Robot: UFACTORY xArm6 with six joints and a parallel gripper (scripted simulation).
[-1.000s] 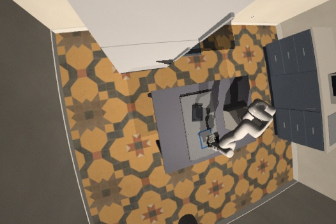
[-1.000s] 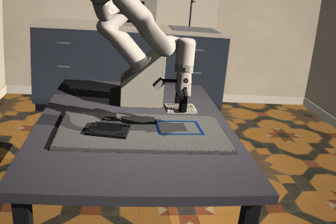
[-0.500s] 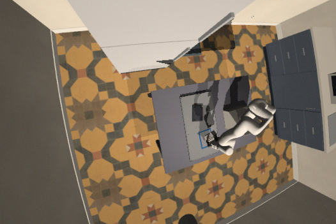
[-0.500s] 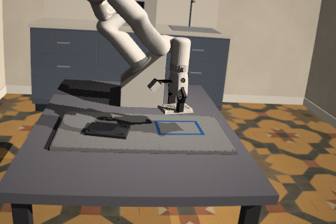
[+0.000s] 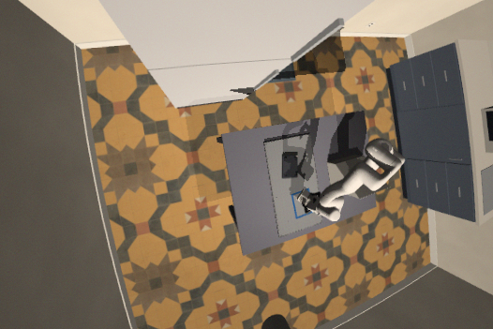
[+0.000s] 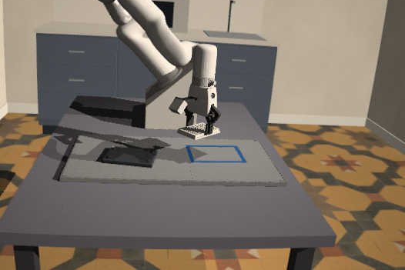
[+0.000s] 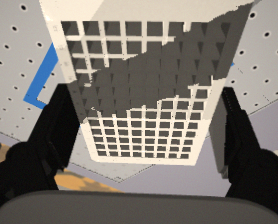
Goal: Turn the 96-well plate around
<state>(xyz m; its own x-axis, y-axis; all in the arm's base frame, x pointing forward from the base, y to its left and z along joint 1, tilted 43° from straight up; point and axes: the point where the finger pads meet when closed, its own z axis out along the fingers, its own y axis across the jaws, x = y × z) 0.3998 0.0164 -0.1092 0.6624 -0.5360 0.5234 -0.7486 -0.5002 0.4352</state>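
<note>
The dark plate nest N1 is 23 cm to the right of my hand, 10 cm below it and 5 cm ahead of it. Also, from my hand: white 96-well plate: 1 cm below; then white tag: 29 cm to the right, 9 cm below, 2 cm behind.
</note>
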